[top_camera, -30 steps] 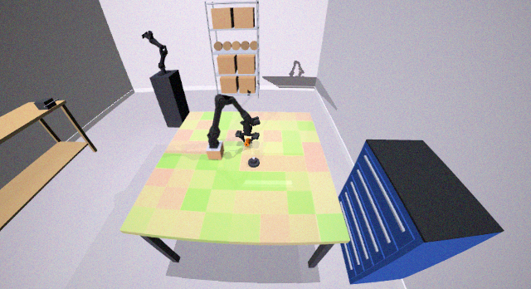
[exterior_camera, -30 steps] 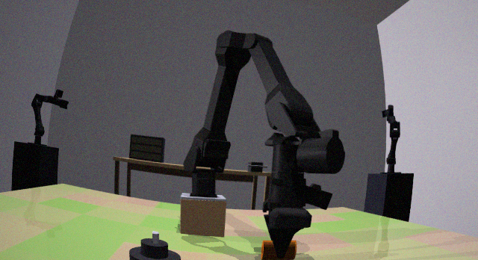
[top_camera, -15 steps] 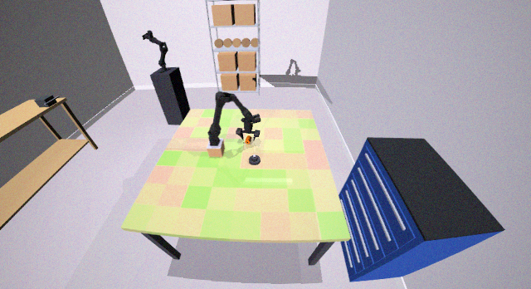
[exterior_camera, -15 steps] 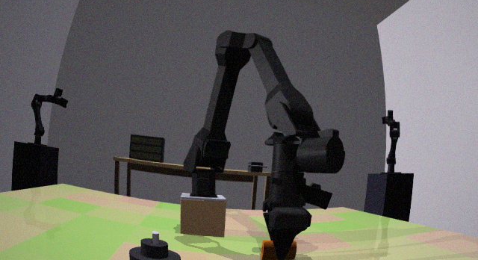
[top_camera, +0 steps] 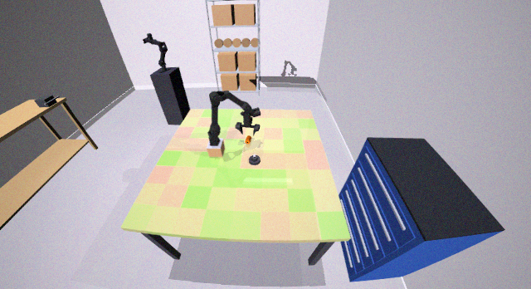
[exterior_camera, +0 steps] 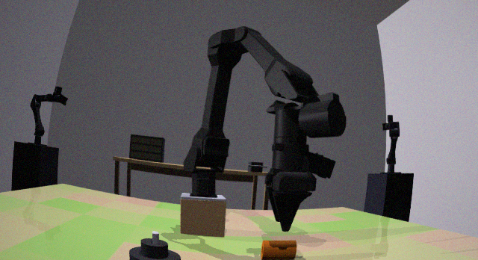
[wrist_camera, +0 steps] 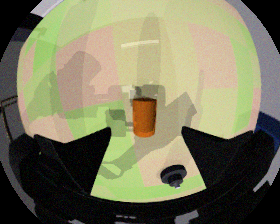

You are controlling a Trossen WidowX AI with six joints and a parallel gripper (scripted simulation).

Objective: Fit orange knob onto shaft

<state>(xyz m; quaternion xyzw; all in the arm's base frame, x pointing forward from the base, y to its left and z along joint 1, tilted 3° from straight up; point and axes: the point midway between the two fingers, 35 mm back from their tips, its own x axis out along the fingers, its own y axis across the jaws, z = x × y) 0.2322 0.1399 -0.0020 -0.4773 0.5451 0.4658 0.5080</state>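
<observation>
Now: gripper tip 1 cm to the right of the orange knob and 5 cm above it. From my gripper tip the other things lie so: round black pedestal 7 cm ahead, 21 cm to the right, 4 cm below.
</observation>
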